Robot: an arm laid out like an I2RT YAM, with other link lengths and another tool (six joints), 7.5 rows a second.
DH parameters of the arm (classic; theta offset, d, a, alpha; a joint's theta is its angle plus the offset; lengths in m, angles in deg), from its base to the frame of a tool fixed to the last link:
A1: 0 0.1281 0.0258 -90
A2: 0 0 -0.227 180
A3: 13.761 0 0.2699 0
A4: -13.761 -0.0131 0.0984 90
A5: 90 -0.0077 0 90
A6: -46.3 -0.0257 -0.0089 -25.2
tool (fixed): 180 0.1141 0 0
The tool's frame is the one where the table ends.
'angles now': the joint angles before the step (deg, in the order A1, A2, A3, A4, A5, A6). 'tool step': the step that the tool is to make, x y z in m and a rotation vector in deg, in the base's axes. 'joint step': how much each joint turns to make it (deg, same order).
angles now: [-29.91, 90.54, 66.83, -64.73, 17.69, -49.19]
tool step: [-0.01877, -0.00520, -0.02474, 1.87, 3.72, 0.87]
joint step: [-2.65, 0.00, -5.42, 2.40, 0.33, -3.69]
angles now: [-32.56, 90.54, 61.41, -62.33, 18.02, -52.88]
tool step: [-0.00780, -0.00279, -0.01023, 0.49, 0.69, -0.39]
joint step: [-1.31, 0.00, -2.25, 1.71, 0.00, -0.97]
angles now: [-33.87, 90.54, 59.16, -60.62, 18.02, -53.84]
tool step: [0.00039, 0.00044, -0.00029, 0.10, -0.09, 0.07]
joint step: [0.09, 0.00, -0.03, 0.04, -0.13, 0.02]
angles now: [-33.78, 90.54, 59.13, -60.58, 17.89, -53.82]
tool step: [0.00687, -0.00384, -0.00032, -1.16, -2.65, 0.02]
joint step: [0.02, 0.00, 0.00, 2.85, -0.51, 0.00]
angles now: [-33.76, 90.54, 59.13, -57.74, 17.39, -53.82]
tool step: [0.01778, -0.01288, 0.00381, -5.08, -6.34, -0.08]
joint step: [-0.02, 0.00, 0.00, 8.09, 0.70, 0.00]
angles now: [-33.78, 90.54, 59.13, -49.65, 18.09, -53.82]
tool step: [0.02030, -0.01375, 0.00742, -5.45, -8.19, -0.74]
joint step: [0.00, 0.00, 0.00, 9.60, 0.15, 0.76]
